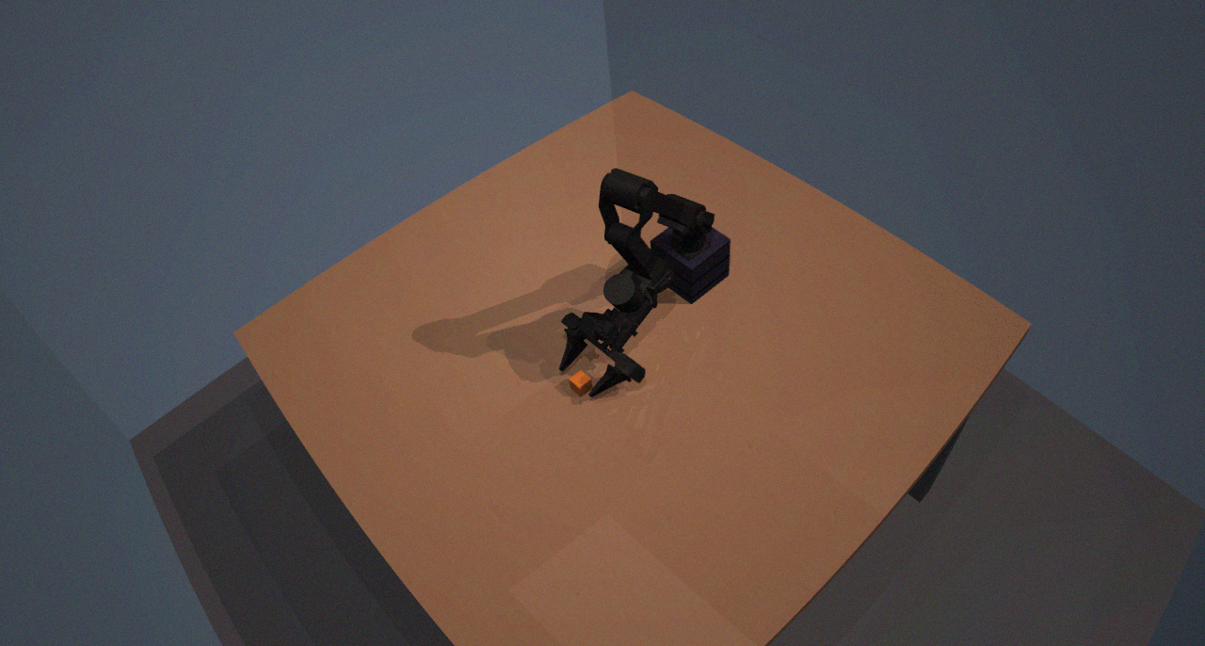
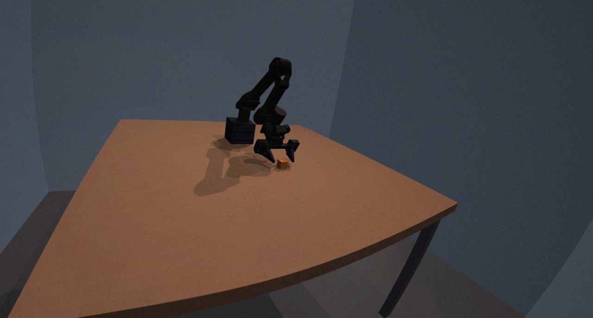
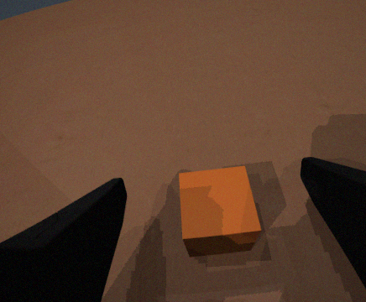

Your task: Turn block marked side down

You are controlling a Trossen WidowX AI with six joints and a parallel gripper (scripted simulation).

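The orange block is 20 mm below my gripper tip and 10 mm behind it.
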